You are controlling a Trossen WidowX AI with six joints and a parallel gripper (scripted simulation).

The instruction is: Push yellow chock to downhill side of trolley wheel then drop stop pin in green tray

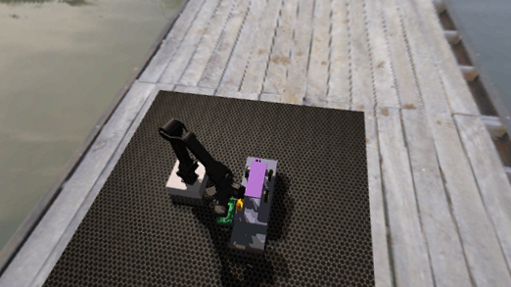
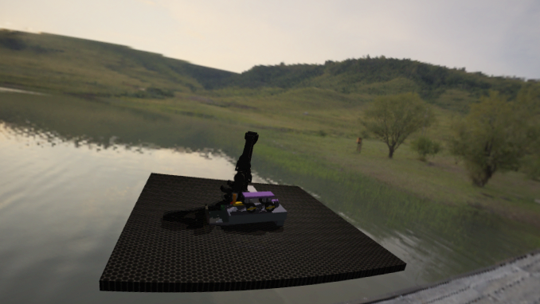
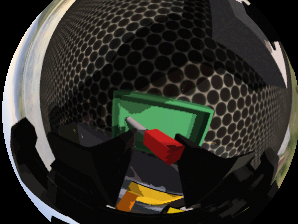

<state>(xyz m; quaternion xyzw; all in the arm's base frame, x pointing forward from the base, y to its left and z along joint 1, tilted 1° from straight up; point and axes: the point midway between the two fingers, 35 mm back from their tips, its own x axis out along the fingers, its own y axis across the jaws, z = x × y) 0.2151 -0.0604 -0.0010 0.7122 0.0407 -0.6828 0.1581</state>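
Right now the red-headed stop pin is 1 cm to the right of my gripper tip. Also, from my gripper tip: purple trolley 10 cm ahead, 14 cm to the left, 8 cm above; then yellow chock 6 cm ahead, 3 cm to the left, 5 cm above; then grey ramp 10 cm ahead, 13 cm to the left, 1 cm above.
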